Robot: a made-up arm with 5 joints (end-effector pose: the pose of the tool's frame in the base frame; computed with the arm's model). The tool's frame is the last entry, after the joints.
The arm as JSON. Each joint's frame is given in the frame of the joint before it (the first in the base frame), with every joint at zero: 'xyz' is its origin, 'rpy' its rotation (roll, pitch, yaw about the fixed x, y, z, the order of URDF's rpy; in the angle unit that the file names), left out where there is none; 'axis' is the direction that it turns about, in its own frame. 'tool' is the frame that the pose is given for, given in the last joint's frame.
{
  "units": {
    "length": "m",
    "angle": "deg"
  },
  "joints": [
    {
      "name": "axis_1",
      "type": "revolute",
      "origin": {
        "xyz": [
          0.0,
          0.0,
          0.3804
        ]
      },
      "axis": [
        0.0,
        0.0,
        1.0
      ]
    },
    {
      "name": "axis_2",
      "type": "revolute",
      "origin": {
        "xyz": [
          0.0,
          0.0,
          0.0
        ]
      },
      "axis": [
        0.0,
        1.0,
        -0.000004
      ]
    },
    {
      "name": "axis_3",
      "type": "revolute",
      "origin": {
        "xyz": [
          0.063,
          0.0,
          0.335
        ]
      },
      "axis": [
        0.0,
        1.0,
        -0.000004
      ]
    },
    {
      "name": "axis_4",
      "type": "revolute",
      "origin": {
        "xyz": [
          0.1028,
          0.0,
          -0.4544
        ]
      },
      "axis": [
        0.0,
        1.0,
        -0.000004
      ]
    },
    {
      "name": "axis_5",
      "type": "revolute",
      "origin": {
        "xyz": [
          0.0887,
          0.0,
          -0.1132
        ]
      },
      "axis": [
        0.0,
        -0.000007,
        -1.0
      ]
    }
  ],
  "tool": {
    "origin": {
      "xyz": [
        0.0,
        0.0,
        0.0
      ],
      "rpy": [
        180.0,
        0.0,
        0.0
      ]
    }
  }
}
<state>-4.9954 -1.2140 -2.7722 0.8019 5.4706</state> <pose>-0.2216 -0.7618 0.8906 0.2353 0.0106 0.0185 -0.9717</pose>
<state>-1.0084 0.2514 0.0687 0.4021 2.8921</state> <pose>0.0484 -0.0767 0.0820 0.2857 -0.3465 -0.8690 -0.2078</pose>
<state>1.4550 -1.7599 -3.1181 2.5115 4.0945</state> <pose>-0.0874 -0.7512 0.3459 0.3321 -0.0939 0.3661 0.8642</pose>
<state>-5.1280 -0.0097 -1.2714 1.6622 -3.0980</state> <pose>0.2280 0.5167 0.5466 0.1564 0.5181 -0.8341 0.1069</pose>
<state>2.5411 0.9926 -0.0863 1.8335 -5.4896</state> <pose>0.0868 -0.0595 0.2191 0.9753 0.1281 0.1530 0.0945</pose>
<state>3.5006 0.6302 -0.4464 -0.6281 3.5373</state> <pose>-0.3699 -0.1388 0.0843 0.0812 0.9753 -0.0179 -0.2048</pose>
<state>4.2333 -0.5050 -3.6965 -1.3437 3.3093</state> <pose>0.2600 0.5006 0.6931 0.2124 -0.8349 -0.4157 -0.2915</pose>
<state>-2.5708 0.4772 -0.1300 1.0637 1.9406</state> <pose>-0.0456 -0.0293 0.0812 0.2009 0.4816 0.5896 0.6165</pose>
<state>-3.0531 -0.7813 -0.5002 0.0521 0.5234</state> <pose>-0.4084 -0.0362 0.6772 0.5499 -0.1762 -0.7977 0.1737</pose>
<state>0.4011 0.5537 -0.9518 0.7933 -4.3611</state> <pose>0.4962 0.2104 0.1146 0.1801 0.7104 -0.6759 -0.0781</pose>
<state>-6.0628 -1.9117 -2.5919 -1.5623 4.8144</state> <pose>-0.7225 -0.1619 0.1917 0.0634 -0.6601 -0.7433 0.0880</pose>
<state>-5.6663 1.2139 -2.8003 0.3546 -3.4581</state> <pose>0.7544 0.5351 0.5943 0.5712 -0.3673 0.7290 0.0864</pose>
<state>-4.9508 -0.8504 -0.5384 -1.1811 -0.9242</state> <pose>0.0571 0.2351 0.8108 0.1945 -0.1207 -0.2548 -0.9395</pose>
